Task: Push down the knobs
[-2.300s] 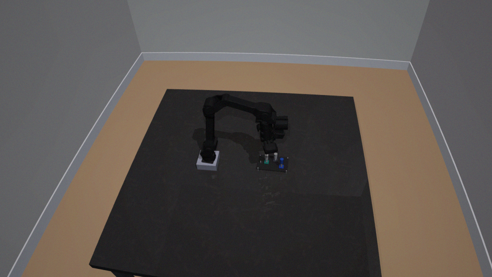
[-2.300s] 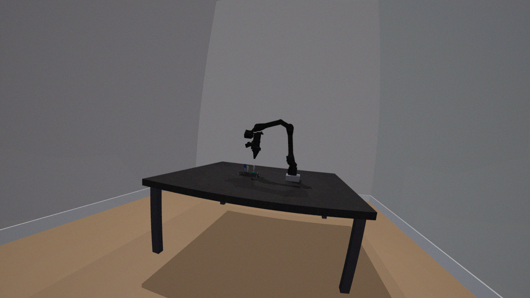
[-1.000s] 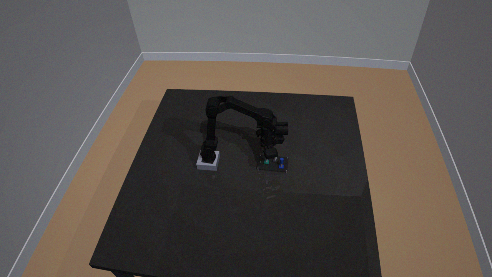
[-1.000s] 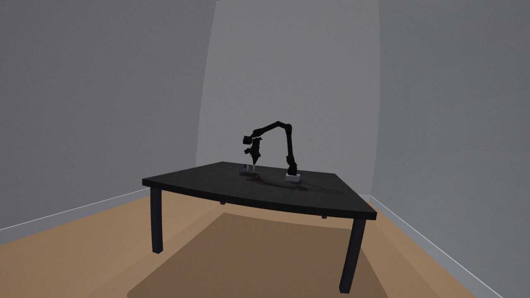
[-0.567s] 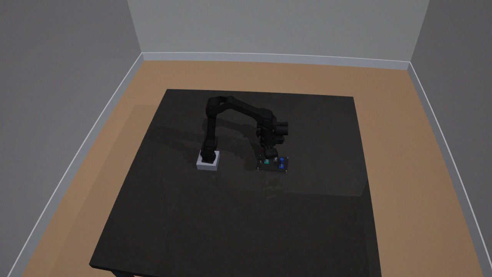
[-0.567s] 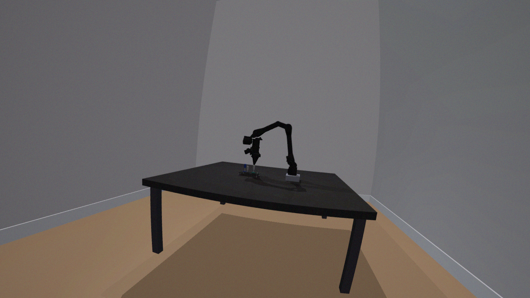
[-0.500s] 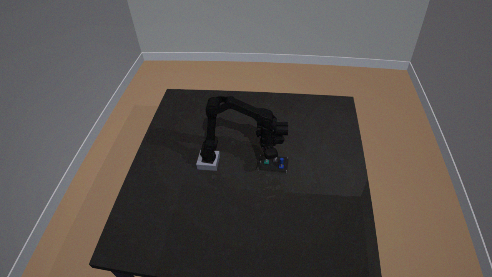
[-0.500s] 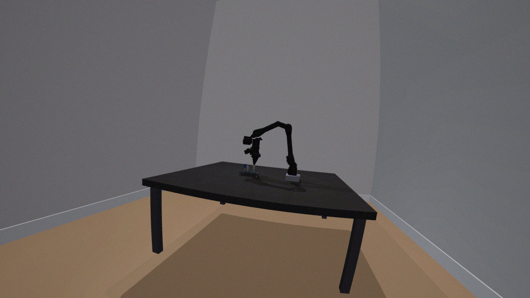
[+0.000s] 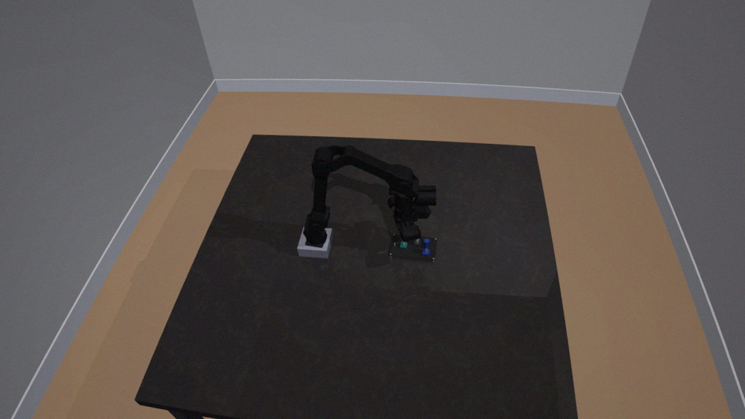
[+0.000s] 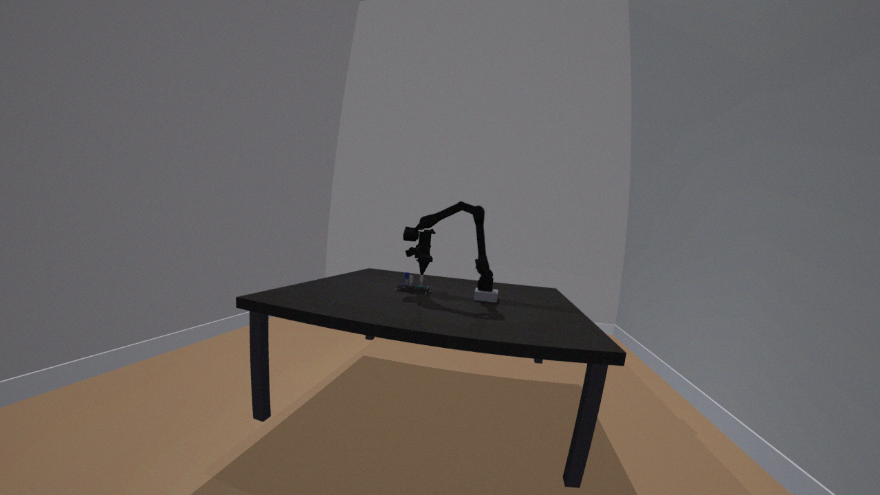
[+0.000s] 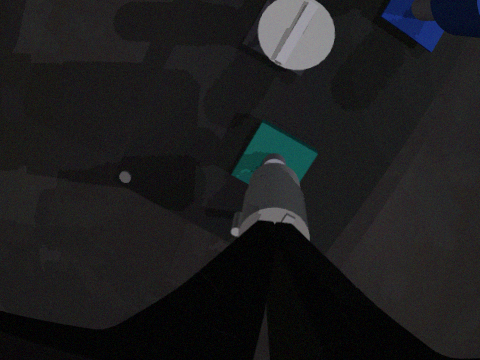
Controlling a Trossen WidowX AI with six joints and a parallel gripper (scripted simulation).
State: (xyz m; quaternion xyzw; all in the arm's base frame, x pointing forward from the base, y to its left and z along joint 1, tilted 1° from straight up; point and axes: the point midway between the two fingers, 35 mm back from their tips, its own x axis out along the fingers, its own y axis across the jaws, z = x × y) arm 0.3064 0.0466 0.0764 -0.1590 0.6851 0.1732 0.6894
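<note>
The white knob is 40 mm ahead of my gripper tip, 20 mm to the left of it and 20 mm below it.
</note>
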